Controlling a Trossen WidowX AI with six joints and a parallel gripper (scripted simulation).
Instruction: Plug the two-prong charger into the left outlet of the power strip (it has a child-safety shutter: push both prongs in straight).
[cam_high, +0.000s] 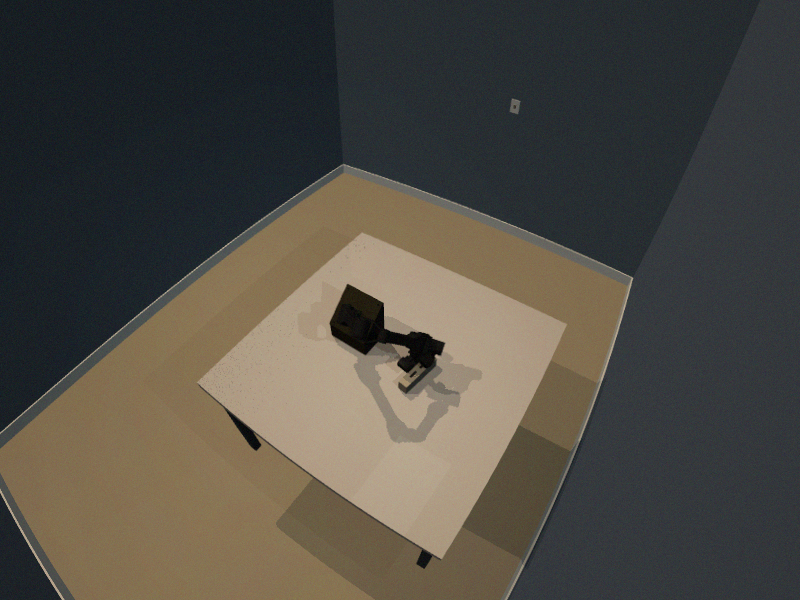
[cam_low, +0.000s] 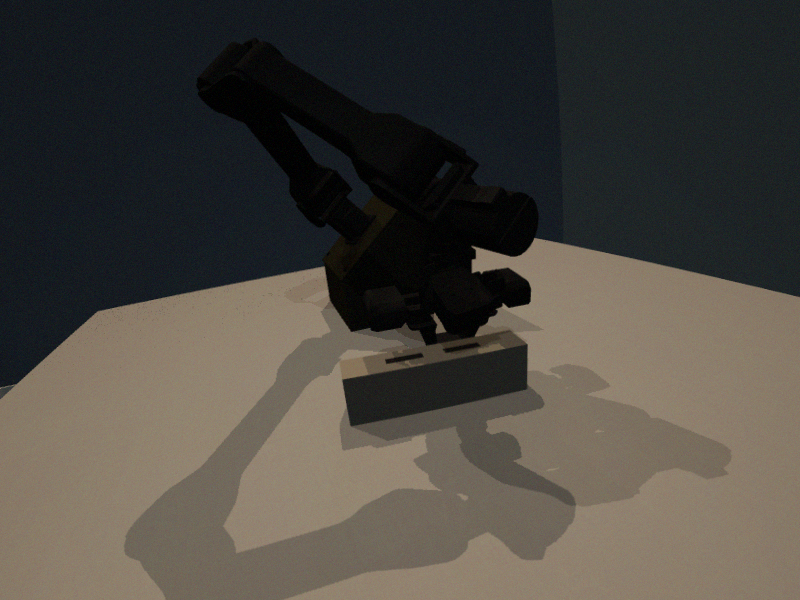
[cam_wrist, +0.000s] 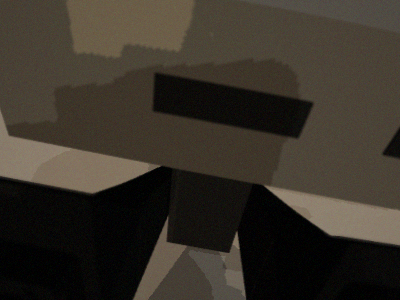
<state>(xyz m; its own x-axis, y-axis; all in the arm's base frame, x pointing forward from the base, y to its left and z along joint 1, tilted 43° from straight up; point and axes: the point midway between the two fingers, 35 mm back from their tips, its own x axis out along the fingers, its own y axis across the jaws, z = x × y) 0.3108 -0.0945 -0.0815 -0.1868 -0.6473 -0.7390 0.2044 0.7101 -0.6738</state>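
My gripper tip is 20 mm short of the dark charger and 10 mm below it.
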